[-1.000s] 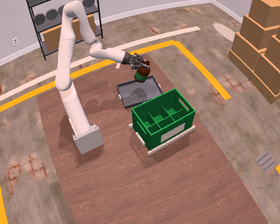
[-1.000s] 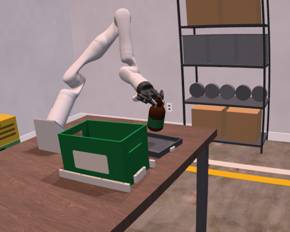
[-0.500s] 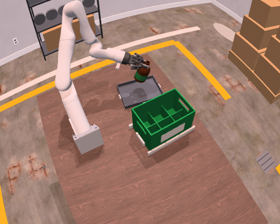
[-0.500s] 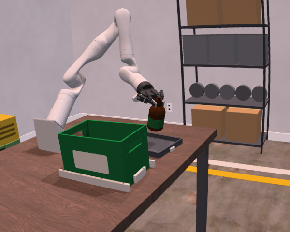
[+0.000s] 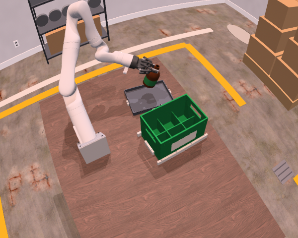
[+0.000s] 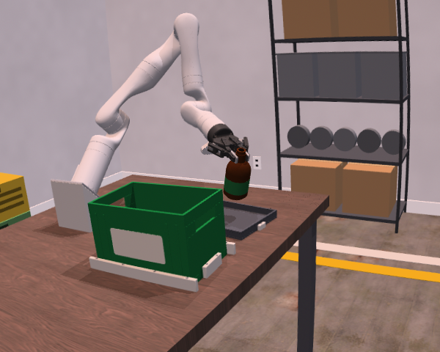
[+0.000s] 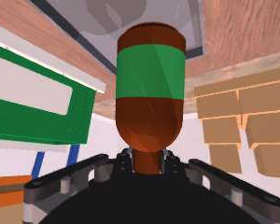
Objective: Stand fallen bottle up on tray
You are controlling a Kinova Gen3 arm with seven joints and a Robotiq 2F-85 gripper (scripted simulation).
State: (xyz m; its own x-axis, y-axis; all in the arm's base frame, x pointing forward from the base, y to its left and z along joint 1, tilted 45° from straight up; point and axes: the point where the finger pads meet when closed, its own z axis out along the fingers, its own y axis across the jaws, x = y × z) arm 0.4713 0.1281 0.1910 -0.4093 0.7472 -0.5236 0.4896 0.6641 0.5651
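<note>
Right now the bottle is 10 mm behind my hand, 10 mm to the left of it and 50 mm below it. From my hand the other things lie so: green crate (40 mm behind, 320 mm to the right, 120 mm below); dark grey tray (50 mm behind, 20 mm to the right, 190 mm below).
</note>
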